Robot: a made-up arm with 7 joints. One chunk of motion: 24 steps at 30 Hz.
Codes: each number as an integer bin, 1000 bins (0 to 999) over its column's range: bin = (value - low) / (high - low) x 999, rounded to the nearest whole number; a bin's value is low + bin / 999 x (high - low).
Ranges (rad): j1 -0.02..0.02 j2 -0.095..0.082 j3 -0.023..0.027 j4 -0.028..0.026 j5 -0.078..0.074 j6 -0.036..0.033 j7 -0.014..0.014
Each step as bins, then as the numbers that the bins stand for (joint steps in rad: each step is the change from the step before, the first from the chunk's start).
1 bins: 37 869 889 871 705 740 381
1 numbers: -0.01852 0.05897 0.02149 0.01908 0.02927 0.01511 -0.00332
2 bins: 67 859 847 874 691 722 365
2 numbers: -0.01732 0.05720 0.01939 0.01924 0.02714 0.01387 -0.00377
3 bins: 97 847 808 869 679 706 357
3 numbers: -0.01612 0.05507 0.01744 0.01897 0.02531 0.01276 -0.00399
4 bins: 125 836 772 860 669 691 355
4 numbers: -0.01499 0.05312 0.01564 0.01849 0.02379 0.01173 -0.00405
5 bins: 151 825 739 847 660 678 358
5 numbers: -0.01395 0.05117 0.01399 0.01778 0.02242 0.01083 -0.00397
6 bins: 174 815 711 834 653 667 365
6 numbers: -0.01303 0.04940 0.01259 0.01708 0.02136 0.01007 -0.00377
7 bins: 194 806 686 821 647 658 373
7 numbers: -0.01223 0.04780 0.01133 0.01638 0.02044 0.00945 -0.00355
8 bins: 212 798 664 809 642 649 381
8 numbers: -0.01151 0.04639 0.01023 0.01573 0.01968 0.00883 -0.00332
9 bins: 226 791 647 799 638 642 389
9 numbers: -0.01095 0.04515 0.00938 0.01519 0.01907 0.00834 -0.00310
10 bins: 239 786 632 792 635 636 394
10 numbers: -0.01043 0.04426 0.00863 0.01481 0.01862 0.00793 -0.00296
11 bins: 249 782 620 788 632 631 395
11 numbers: -0.01003 0.04355 0.00803 0.01459 0.01816 0.00758 -0.00293
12 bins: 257 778 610 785 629 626 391
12 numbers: -0.00971 0.04284 0.00753 0.01443 0.01770 0.00724 -0.00304
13 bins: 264 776 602 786 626 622 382
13 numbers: -0.00943 0.04249 0.00713 0.01449 0.01725 0.00696 -0.00329
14 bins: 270 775 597 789 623 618 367
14 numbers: -0.00919 0.04231 0.00688 0.01465 0.01679 0.00668 -0.00371
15 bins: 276 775 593 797 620 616 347
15 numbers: -0.00895 0.04231 0.00668 0.01508 0.01633 0.00655 -0.00427
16 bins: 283 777 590 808 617 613 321
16 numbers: -0.00867 0.04267 0.00653 0.01568 0.01588 0.00634 -0.00500
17 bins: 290 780 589 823 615 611 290
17 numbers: -0.00839 0.04320 0.00648 0.01649 0.01557 0.00620 -0.00587
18 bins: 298 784 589 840 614 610 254
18 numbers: -0.00807 0.04391 0.00648 0.01741 0.01542 0.00613 -0.00688
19 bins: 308 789 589 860 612 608 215
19 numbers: -0.00767 0.04479 0.00648 0.01849 0.01512 0.00599 -0.00797
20 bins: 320 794 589 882 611 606 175
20 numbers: -0.00719 0.04568 0.00648 0.01968 0.01496 0.00586 -0.00910
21 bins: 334 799 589 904 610 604 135
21 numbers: -0.00663 0.04656 0.00648 0.02086 0.01481 0.00572 -0.01022
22 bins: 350 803 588 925 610 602 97
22 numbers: -0.00599 0.04727 0.00643 0.02200 0.01481 0.00558 -0.01128
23 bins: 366 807 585 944 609 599 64
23 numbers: -0.00535 0.04798 0.00628 0.02303 0.01466 0.00537 -0.01221
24 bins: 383 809 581 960 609 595 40
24 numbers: -0.00466 0.04834 0.00608 0.02389 0.01466 0.00510 -0.01288
